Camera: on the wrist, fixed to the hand. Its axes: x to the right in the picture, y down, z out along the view.
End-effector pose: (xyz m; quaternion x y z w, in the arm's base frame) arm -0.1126 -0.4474 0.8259 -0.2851 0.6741 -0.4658 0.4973
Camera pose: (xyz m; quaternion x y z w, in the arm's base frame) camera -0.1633 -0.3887 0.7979 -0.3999 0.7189 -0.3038 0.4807
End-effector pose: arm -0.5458 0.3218 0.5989 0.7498 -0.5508 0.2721 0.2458
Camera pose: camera -0.6033 0.3679 0.6358 0.7005 -0.6139 0.1131 0.3459
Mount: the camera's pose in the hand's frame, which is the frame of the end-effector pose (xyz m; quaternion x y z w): -0.0210 0.0452 -0.0657 -0.1919 -0.0662 0.0082 0.9791
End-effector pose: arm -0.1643 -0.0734 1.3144 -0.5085 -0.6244 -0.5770 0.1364
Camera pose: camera -0.1465 -0.1482 1.3443 0.5674 0.5055 0.6500 0.0006
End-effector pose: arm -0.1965 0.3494 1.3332 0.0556 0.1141 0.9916 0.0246
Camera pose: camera -0.1849 0.2895 1.2778 0.1163 -0.0807 0.9893 0.0342
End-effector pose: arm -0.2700 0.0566 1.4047 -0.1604 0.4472 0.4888 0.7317
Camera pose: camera -0.3441 0.0217 1.3948 -0.2614 0.2969 0.5810 0.7112
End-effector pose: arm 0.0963 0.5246 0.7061 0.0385 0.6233 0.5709 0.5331
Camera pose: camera 0.0334 0.4824 0.7387 -0.0217 0.4651 0.6804 0.5659
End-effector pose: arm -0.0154 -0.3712 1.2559 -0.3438 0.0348 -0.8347 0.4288
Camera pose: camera -0.0155 -0.3997 1.1785 -0.4739 0.1687 -0.7843 0.3630
